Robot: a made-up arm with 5 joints.
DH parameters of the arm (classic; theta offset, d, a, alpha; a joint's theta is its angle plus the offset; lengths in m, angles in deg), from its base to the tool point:
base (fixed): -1.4 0 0.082 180
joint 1: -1.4 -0.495 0.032 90
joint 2: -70.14 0 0.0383 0
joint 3: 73.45 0 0.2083 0
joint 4: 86.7 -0.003 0.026 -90
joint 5: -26.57 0 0.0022 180
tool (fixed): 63.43 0.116 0 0
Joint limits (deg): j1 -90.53..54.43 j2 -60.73..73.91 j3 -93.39..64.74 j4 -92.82..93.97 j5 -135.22..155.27
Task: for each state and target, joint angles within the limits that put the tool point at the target. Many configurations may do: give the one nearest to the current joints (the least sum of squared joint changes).
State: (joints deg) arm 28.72 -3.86 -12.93 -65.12 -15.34
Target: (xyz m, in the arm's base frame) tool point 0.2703 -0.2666 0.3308
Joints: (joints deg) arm 54.29 37.30 4.30 -36.48 -14.66
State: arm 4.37 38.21 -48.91 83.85 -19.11
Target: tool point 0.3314 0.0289 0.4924
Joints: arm -7.40 -5.29 -20.13 93.97 -16.67
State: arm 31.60 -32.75 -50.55 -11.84 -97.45
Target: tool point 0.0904 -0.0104 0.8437
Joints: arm 39.06 -35.26 -46.89 -44.98 -99.00
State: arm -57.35 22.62 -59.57 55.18 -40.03
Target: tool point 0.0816 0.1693 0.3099
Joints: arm -90.46 50.62 -23.27 89.24 -39.62
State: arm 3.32 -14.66 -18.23 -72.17 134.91
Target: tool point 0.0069 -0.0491 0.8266
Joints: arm -28.80 -47.65 -52.96 -41.61 133.69
